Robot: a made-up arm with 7 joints. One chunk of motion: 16 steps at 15 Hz.
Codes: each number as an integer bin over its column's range. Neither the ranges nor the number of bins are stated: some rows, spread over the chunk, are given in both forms.
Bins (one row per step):
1: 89 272 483 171 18 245 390
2: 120 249 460 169 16 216 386
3: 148 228 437 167 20 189 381
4: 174 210 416 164 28 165 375
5: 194 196 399 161 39 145 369
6: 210 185 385 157 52 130 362
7: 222 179 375 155 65 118 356
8: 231 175 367 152 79 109 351
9: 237 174 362 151 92 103 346
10: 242 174 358 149 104 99 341
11: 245 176 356 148 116 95 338
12: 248 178 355 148 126 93 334
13: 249 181 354 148 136 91 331
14: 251 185 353 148 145 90 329
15: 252 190 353 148 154 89 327
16: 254 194 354 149 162 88 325
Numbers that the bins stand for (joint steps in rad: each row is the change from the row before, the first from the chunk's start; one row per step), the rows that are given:
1: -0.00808 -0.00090 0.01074 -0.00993 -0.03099 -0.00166 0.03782
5: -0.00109 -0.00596 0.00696 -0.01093 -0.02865 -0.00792 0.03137
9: 0.00177 -0.00742 0.00529 -0.01193 -0.02274 -0.01055 0.02431
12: 0.00250 -0.00716 0.00498 -0.01223 -0.01895 -0.01118 0.02062
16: 0.00290 -0.00609 0.00493 -0.01213 -0.01493 -0.01149 0.01785
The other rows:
2: -0.00602 -0.00243 0.00970 -0.01013 -0.03122 -0.00347 0.03659
3: -0.00415 -0.00383 0.00867 -0.01033 -0.03077 -0.00516 0.03506
4: -0.00242 -0.00503 0.00772 -0.01063 -0.02988 -0.00667 0.03322
6: -0.00003 -0.00669 0.00633 -0.01133 -0.02720 -0.00886 0.02922
7: 0.00077 -0.00709 0.00588 -0.01153 -0.02575 -0.00961 0.02738
8: 0.00137 -0.00736 0.00552 -0.01183 -0.02419 -0.01017 0.02584
10: 0.00210 -0.00742 0.00511 -0.01213 -0.02140 -0.01080 0.02277
11: 0.00230 -0.00729 0.00502 -0.01223 -0.02006 -0.01105 0.02185
13: 0.00257 -0.00696 0.00493 -0.01223 -0.01783 -0.01130 0.01970
14: 0.00270 -0.00669 0.00489 -0.01223 -0.01683 -0.01136 0.01908
15: 0.00277 -0.00636 0.00489 -0.01223 -0.01582 -0.01143 0.01847

